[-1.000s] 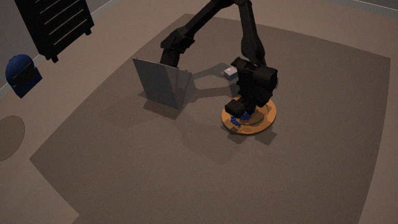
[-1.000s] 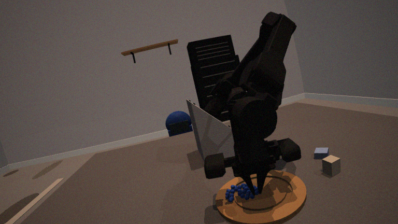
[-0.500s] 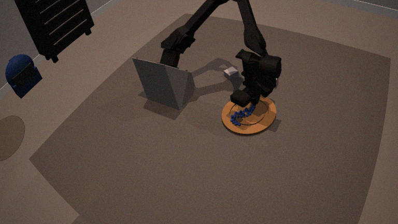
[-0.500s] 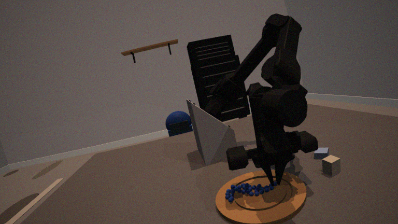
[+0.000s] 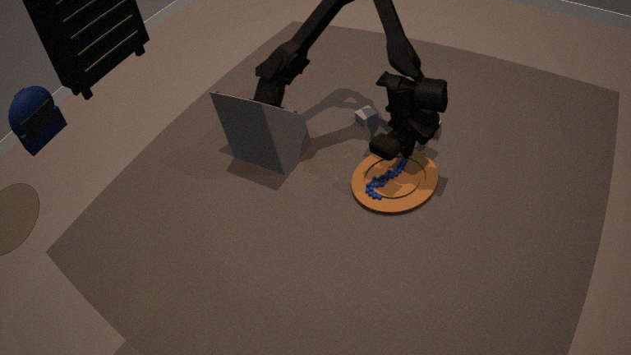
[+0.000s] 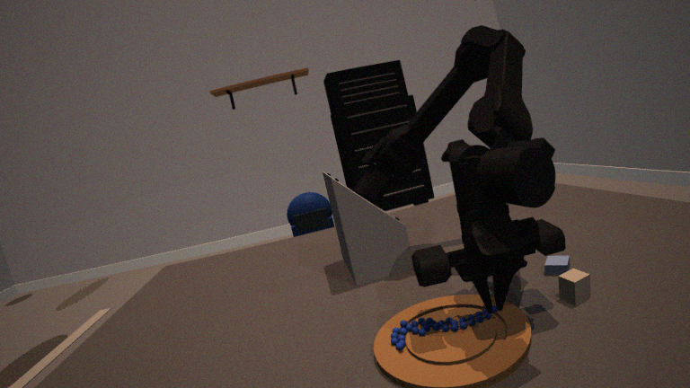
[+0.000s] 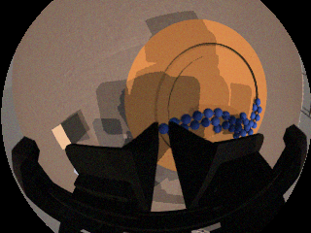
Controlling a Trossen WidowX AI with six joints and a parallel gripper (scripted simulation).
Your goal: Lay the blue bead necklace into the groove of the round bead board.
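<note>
The tan cube lies 120 mm to the left of my gripper tip and 10 mm ahead of it. From my gripper tip the other things lie so: white block 180 mm behind, 90 mm to the left, 10 mm below; then pale blue block 150 mm to the left, 80 mm behind, 10 mm below.
</note>
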